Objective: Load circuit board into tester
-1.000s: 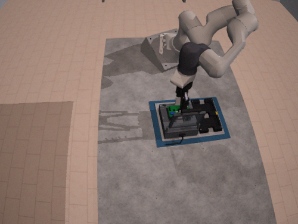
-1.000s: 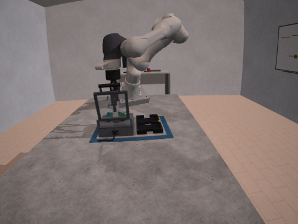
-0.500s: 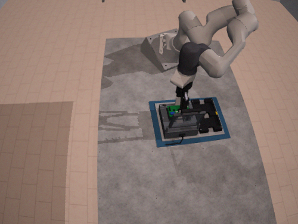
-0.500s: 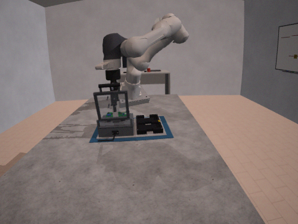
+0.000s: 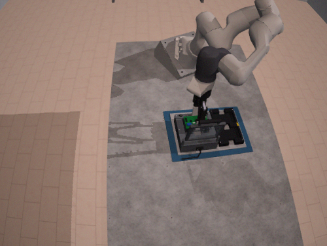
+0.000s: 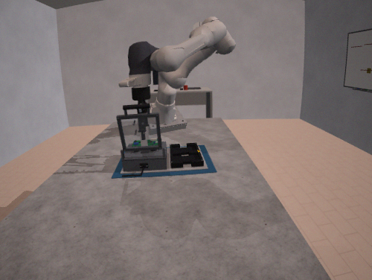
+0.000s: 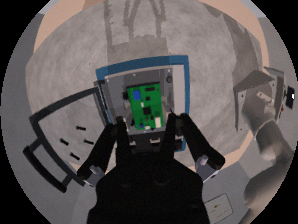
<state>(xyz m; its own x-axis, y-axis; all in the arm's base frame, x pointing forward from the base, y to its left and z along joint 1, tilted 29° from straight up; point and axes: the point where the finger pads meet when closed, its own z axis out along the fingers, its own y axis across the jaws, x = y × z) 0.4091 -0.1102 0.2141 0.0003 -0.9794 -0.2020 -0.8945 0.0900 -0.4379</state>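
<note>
Now: hand 20 mm above the green circuit board. The rest, counted from my hand: tester bed 10 mm ahead, 10 mm to the left, 40 mm below; framed clear lid 130 mm ahead, 80 mm above.
</note>
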